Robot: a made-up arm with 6 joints.
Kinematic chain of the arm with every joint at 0, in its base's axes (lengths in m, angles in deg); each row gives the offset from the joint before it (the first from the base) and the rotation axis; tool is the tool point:
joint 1: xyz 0 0 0.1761 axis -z
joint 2: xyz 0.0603 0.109 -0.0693 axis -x
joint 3: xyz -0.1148 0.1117 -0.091 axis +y
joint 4: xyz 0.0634 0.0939 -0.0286 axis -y
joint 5: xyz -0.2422 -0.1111 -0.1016 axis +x
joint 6: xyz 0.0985 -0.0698 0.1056 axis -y
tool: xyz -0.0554 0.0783 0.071
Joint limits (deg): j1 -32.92..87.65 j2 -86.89..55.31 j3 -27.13..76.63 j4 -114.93..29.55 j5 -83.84..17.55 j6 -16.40..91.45
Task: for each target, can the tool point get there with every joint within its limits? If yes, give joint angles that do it. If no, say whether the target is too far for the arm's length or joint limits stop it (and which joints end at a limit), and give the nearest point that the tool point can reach.
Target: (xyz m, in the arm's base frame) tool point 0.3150 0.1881 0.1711
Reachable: yes | joints 56.81 -7.16 66.94 -57.28 -70.09 -0.14
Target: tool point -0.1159 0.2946 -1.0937
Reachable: no: too far | nearest point -0.0679 0.1725 -0.2978 | short by 0.807 m
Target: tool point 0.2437 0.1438 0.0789
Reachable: yes | joints 25.97 12.43 27.06 -97.27 -9.70 13.74
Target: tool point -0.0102 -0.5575 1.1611
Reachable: no: too far | nearest point 0.1367 -0.1150 0.3820 | short by 0.908 m
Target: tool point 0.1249 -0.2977 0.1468
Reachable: no: joint limits stop it (at a limit: joint 1, joint 2, joint 4, joint 5) | nearest point 0.1498 -0.1822 0.1633 | short by 0.119 m
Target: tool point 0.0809 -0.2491 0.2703
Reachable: no: joint limits stop it (at a limit: joint 1, joint 2, joint 4) | nearest point 0.1130 -0.1672 0.2541 | short by 0.089 m
